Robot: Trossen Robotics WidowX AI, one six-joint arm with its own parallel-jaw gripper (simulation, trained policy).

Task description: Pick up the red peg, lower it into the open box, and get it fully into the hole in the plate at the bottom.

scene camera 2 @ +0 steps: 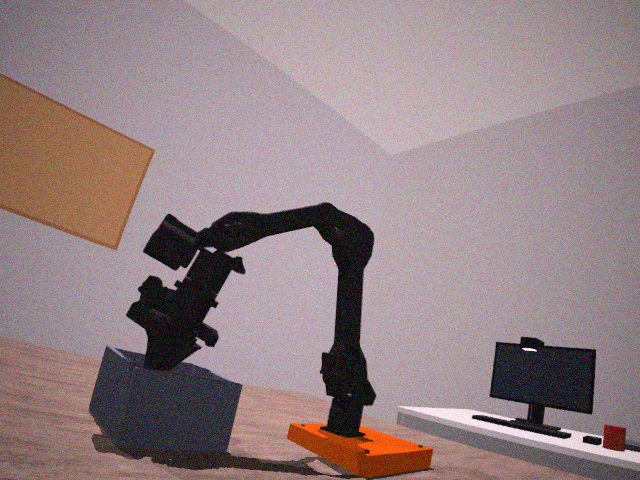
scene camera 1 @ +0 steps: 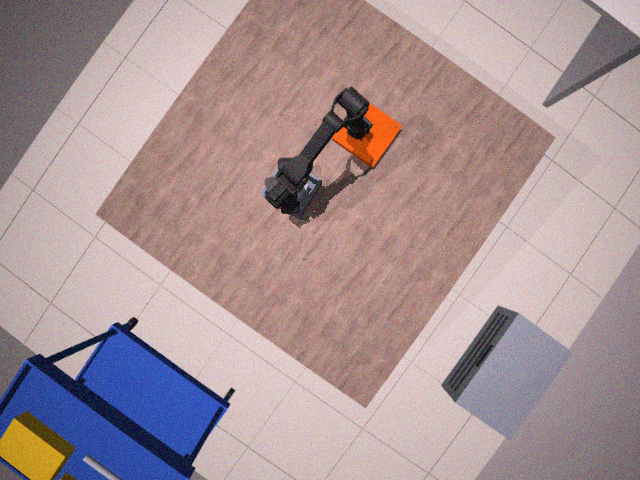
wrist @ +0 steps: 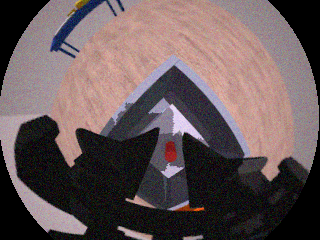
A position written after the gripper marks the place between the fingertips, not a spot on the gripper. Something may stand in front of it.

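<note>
The gripper (scene camera 2: 151,376) is visible, also at (wrist: 171,133).
</note>
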